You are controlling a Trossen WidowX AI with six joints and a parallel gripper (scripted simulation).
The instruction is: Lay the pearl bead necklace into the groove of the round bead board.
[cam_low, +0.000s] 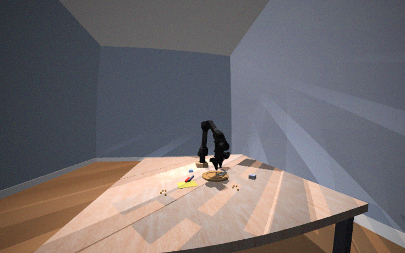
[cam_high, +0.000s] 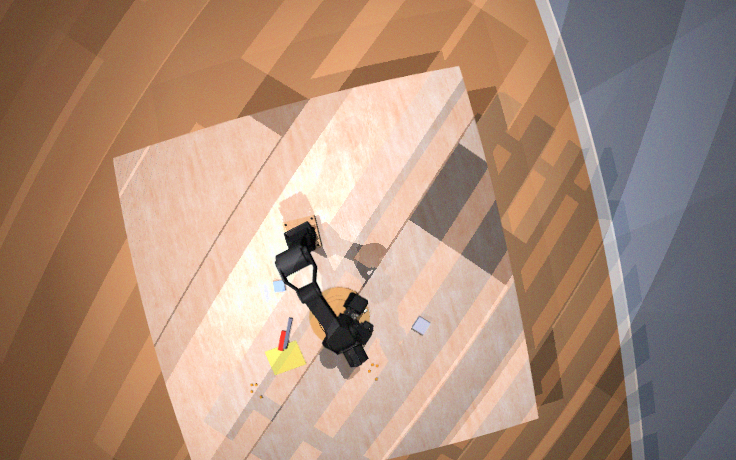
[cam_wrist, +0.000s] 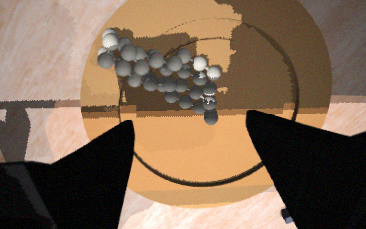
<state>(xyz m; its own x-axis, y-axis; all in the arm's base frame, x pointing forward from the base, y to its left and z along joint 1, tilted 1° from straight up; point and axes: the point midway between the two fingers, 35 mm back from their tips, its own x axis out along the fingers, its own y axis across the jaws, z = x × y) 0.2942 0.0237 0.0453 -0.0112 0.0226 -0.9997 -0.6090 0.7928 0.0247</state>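
The round bead board lies 4 cm below my gripper tip and 3 cm to the right of it. Round my gripper tip: grey block (21 cm to the left, 13 cm ahead, 4 cm below); then blue block (17 cm to the right, 17 cm behind, 4 cm below); then red marker (23 cm to the right, 5 cm below, 1 cm behind).
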